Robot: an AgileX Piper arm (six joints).
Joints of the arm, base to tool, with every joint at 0 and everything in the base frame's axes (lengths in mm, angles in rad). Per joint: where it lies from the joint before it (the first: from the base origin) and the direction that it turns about. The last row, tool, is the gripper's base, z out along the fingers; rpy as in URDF.
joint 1: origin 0.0 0.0 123.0 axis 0 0 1
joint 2: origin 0.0 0.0 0.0 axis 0 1 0
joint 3: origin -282.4 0.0 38.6 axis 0 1 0
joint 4: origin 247.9 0.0 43.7 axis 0.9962 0 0.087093
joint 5: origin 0.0 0.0 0.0 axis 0 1 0
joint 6: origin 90.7 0.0 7.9 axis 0.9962 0 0.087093
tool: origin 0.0 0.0 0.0 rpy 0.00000 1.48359 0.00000
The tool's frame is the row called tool.
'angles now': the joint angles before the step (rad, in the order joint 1, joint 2, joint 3, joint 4, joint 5, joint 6). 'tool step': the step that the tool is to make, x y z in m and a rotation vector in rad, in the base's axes. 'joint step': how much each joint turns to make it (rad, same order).
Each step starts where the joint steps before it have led.
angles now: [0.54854 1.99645 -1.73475 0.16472 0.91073 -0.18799]
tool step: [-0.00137 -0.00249 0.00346 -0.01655 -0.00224 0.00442]
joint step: [-0.00094 -0.00866 -0.00175 -0.01598 0.01733 0.00000]
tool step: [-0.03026 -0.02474 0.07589 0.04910 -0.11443 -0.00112]
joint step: [-0.01121 -0.18614 -0.00001 -0.01764 0.06340 0.00000]
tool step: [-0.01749 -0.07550 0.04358 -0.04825 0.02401 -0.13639]
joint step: [-0.15431 -0.15130 0.01538 -0.03096 0.17997 -0.00001]
